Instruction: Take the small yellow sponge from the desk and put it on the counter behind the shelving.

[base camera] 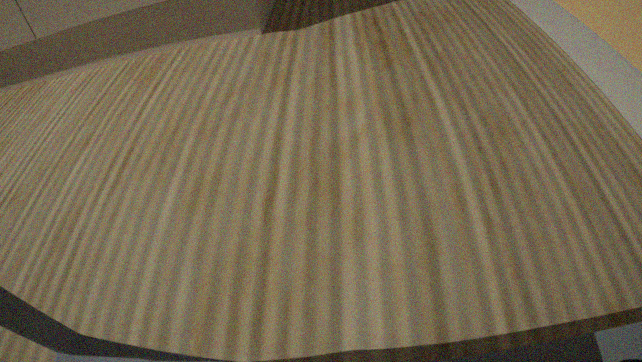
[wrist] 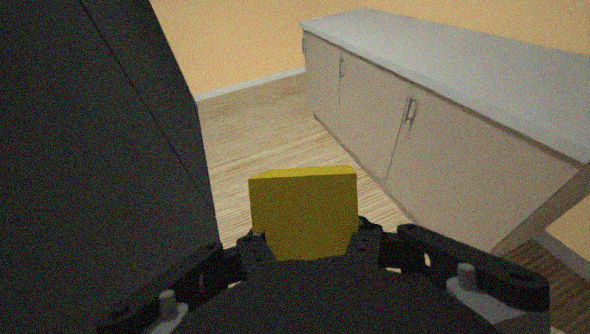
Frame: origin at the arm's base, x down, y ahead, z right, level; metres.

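Seen in the pictures: gripper, fingertip midpoint: [wrist: 308, 227].
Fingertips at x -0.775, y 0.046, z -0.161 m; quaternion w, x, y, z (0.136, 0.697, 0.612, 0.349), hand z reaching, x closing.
Observation:
Offsets run from my fingertips to a thing's middle. "spot": to the spot under its first point. Level surfaces: height alone.
The small yellow sponge @[dx -0.004, dy -0.005, dz +0.014 m] [wrist: 304, 215] is in the middle of the wrist view, held upright between the two black fingertips. My gripper [wrist: 308, 227] is shut on the sponge, with the floor showing beyond it. The counter @[dx +0.261 m] [wrist: 450, 65] has a pale grey top and beige cabinet doors with metal handles. It runs from the upper middle to the right edge of the wrist view, beyond and to the right of the sponge. The sponge is apart from it. The gripper does not show in the base camera view. The desk cannot be made out in these views.
A large dark panel [wrist: 100, 125], possibly the shelving, fills the left of the wrist view, close to the gripper. An orange wall [wrist: 240, 40] [base camera: 610, 25] stands behind. The wood floor @[dx +1.172 m] [base camera: 320, 200] [wrist: 250, 130] lies before the base. A beige cabinet-like front @[spot: dx +1.117, dy +0.820, dz -0.320 m] [base camera: 150, 35] crosses the upper left of the base view.

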